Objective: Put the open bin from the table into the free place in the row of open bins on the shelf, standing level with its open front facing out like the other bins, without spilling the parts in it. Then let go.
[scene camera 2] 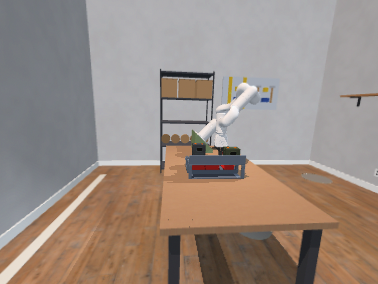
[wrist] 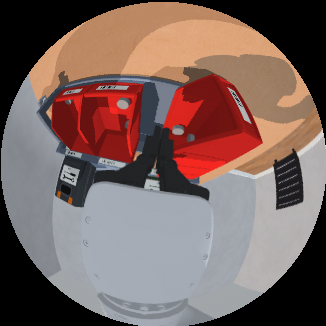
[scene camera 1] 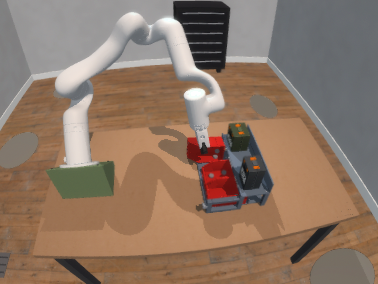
Observation:
In view: the gripper (wrist: pixel 159 134) and a shelf row (wrist: pixel 156 98).

